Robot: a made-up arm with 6 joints. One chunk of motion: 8 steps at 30 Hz.
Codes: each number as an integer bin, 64 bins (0 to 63) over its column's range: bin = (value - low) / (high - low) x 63, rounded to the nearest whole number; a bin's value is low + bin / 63 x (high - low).
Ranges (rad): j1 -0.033..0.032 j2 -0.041..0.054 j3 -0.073..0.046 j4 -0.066..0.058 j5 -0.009..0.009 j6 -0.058..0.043
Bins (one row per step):
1: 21 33 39 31 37 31
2: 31 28 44 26 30 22
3: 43 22 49 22 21 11
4: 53 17 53 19 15 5
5: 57 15 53 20 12 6
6: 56 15 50 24 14 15
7: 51 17 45 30 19 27
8: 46 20 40 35 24 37
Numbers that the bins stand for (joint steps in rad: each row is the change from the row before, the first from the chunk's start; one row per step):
1: -0.01133 0.00876 0.00067 -0.00498 0.00157 -0.00830
2: -0.00102 0.00122 0.01011 -0.01483 -0.00043 -0.02273
3: 0.01137 -0.00783 0.01956 -0.02270 -0.00300 -0.04037
4: 0.02168 -0.01537 0.02711 -0.02860 -0.00471 -0.04998
5: 0.02581 -0.01838 0.02711 -0.02663 -0.00557 -0.04838
6: 0.02478 -0.01838 0.02144 -0.01876 -0.00500 -0.03395
7: 0.01962 -0.01537 0.01200 -0.00695 -0.00357 -0.01471
8: 0.01446 -0.01084 0.00256 0.00289 -0.00214 0.00132

